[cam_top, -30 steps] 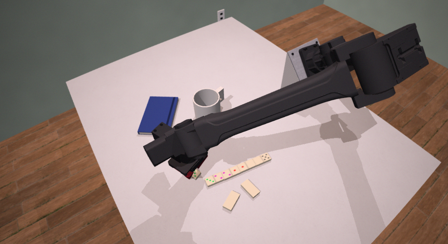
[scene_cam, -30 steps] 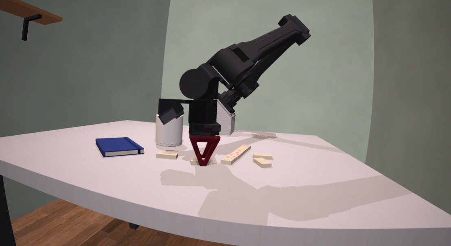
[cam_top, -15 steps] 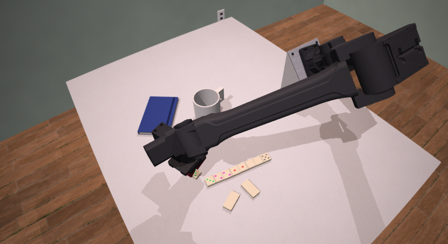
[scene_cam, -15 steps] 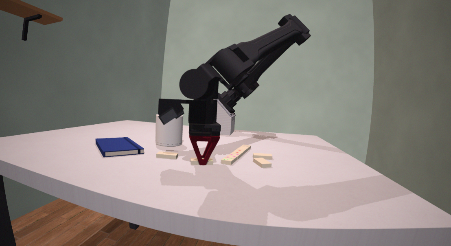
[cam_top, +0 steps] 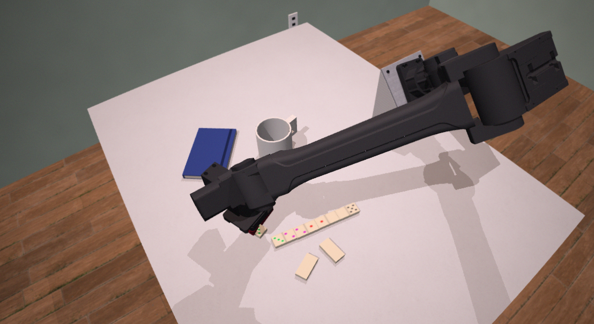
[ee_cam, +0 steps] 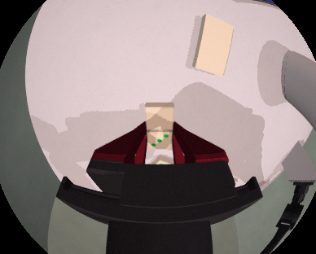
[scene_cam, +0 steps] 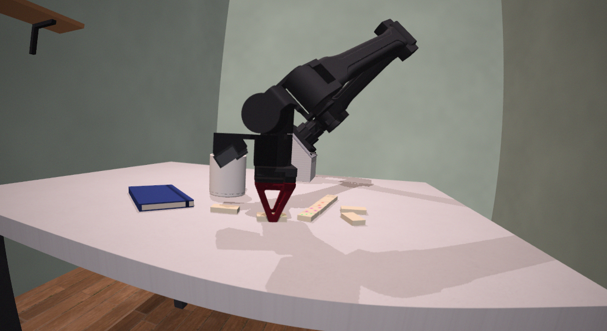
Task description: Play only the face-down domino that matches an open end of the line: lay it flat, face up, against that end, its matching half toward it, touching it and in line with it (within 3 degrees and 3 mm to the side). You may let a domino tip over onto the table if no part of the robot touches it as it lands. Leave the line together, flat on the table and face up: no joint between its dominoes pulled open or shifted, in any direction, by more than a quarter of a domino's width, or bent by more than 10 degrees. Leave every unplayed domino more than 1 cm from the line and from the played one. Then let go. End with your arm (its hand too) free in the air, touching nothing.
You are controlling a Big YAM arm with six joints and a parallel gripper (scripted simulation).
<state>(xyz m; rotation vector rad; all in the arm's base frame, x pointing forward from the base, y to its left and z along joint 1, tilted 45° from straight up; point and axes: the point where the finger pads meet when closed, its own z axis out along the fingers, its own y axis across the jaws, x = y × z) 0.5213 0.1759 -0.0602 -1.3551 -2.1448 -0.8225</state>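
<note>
Now: hand right at the domino. From my hand the other things lie so: white mug (170 mm to the right, 150 mm behind, 30 mm above); then blue notebook (270 mm to the right).
</note>
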